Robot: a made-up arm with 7 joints. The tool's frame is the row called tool. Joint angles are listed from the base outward.
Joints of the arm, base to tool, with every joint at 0 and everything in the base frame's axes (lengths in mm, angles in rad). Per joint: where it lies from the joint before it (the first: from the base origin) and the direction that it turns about. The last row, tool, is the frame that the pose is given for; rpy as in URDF.
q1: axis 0.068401 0.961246 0.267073 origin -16.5 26 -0.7
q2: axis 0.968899 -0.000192 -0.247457 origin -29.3 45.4 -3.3
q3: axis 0.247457 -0.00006 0.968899 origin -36.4 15 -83.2
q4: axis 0.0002 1 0.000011 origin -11.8 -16.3 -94.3
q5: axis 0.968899 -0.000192 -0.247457 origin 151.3 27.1 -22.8
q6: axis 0.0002 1 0.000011 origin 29.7 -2.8 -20.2
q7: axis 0.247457 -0.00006 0.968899 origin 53.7 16.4 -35
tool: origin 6.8 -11 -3.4 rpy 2.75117 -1.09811 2.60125
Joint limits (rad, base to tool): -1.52..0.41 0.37..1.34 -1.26..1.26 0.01..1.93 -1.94..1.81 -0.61..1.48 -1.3..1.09
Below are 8 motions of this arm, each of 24 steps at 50 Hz.
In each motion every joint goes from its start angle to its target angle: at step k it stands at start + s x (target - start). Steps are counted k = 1, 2, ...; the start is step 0. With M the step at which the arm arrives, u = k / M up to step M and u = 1 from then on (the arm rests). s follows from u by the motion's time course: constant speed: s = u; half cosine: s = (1 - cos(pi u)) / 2; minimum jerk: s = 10 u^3 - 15 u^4 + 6 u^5.
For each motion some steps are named. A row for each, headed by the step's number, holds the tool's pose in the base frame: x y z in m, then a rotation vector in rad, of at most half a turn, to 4 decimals.
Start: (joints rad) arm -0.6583 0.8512 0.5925 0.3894 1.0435 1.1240 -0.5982
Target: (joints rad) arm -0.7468 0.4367 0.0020 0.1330 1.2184 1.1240 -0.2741
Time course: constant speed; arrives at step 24
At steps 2, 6, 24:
2: 0.1427 0.3692 -0.0317 0.2622 -0.9440 -0.3766
6: 0.1665 0.3470 -0.0423 0.2837 -0.9028 -0.4882
24: 0.2441 0.2107 -0.0728 0.3877 -0.9071 -1.0298

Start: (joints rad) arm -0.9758 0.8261 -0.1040 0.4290 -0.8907 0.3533 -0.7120
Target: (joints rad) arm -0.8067 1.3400 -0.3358 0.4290 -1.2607 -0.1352 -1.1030
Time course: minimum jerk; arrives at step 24
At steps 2, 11, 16, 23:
2: 0.3190 0.1905 -0.0651 -1.6578 -1.9272 -1.1160
11: 0.3004 0.2272 -0.0539 -1.6789 -1.8806 -1.3375
16: 0.2807 0.2570 -0.0412 -1.6834 -1.7953 -1.5309
23: 0.2683 0.2727 -0.0324 -1.6788 -1.7289 -1.6377

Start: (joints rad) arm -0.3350 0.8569 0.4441 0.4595 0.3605 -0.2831 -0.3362
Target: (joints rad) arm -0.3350 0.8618 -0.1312 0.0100 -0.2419 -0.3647 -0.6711
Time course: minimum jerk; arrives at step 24
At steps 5, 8, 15, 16, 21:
5: 0.1956 0.3535 -0.0948 -0.2077 -1.2469 -1.6703
8: 0.2082 0.3286 -0.0968 -0.3431 -1.2816 -1.7535
15: 0.2302 0.2326 -0.1124 -0.9279 -1.3660 -1.9886
16: 0.2303 0.2201 -0.1150 -1.0130 -1.3719 -2.0090
21: 0.2268 0.1832 -0.1229 -1.2785 -1.3830 -2.0530

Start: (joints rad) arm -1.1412 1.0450 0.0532 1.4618 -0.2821 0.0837 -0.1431
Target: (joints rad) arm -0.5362 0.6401 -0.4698 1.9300 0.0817 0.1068 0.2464
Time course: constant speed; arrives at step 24
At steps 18, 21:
18: 0.0687 0.3915 -0.3009 -0.0571 -0.5217 -0.5657
21: 0.0308 0.3874 -0.3117 -0.0693 -0.3275 -0.6059

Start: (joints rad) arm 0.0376 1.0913 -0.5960 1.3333 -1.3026 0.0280 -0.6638
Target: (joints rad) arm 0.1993 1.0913 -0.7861 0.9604 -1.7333 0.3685 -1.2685
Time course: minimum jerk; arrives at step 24
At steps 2, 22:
2: -0.0840 0.4229 -0.2378 -0.5466 -1.1347 -0.0231
22: -0.1178 0.3317 -0.2725 -1.3616 -1.3581 0.6925

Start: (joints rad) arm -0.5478 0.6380 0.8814 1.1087 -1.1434 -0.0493 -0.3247
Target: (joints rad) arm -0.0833 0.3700 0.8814 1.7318 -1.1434 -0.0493 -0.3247
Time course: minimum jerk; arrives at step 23
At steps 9, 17, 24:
9: 0.0895 0.3411 -0.3323 0.0217 -2.4454 0.8581
17: -0.0915 0.2384 -0.4066 0.2649 -1.8005 1.2424
24: -0.1285 0.2128 -0.4072 0.3159 -1.6682 1.3053

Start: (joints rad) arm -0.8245 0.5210 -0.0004 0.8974 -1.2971 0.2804 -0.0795
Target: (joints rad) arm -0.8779 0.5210 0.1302 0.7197 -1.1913 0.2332 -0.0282
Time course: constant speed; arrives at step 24
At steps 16, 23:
16: 0.3251 0.1802 -0.1858 -1.0731 -2.2876 0.2080
23: 0.3303 0.1821 -0.1661 -1.0624 -2.3587 0.1588

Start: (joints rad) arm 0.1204 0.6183 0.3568 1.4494 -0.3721 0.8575 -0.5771
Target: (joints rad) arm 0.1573 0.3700 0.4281 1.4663 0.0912 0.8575 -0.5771
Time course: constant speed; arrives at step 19
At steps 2, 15, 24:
2: -0.1984 0.2891 -0.2973 -0.5482 -0.5807 1.0701
15: -0.2281 0.2448 -0.3109 -0.6701 -0.2747 1.0355
24: -0.2359 0.2309 -0.3140 -0.7129 -0.1843 1.0168

